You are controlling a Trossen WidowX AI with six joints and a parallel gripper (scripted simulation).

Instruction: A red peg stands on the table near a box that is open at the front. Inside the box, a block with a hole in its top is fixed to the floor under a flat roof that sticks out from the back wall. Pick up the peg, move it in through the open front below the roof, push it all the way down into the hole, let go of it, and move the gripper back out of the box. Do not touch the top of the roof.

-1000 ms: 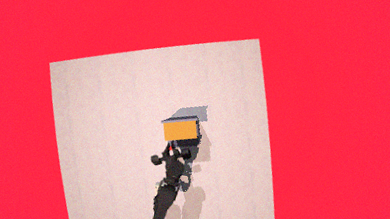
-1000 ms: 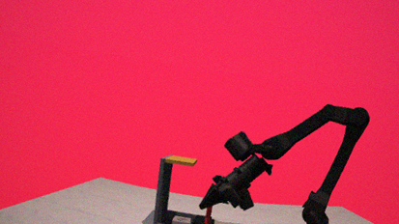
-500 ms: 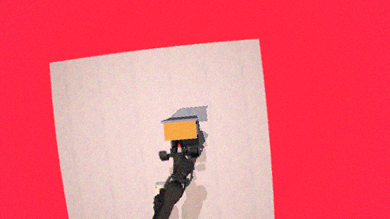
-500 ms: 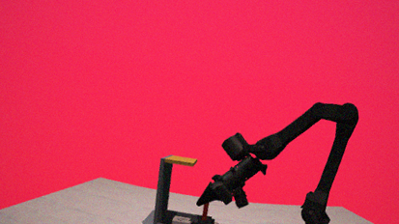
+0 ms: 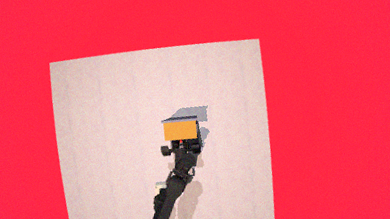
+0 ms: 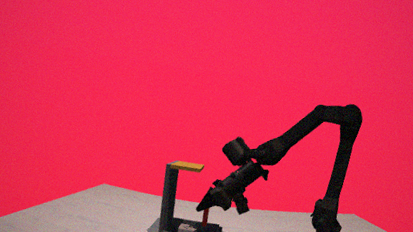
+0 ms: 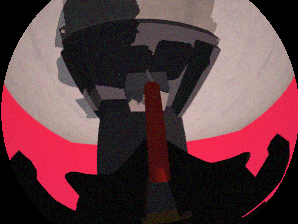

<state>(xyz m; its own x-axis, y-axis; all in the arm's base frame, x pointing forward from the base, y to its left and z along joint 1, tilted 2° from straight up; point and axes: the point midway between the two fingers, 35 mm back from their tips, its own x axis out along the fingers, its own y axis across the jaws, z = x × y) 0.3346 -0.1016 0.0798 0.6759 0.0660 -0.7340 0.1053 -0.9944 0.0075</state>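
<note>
The box's back wall lies 8 cm ahead of my gripper tip and 2 cm above it. Round my gripper tip: orange roof (4 cm ahead, 1 cm to the right, 12 cm above); then red peg (3 cm behind, 1 cm below).
</note>
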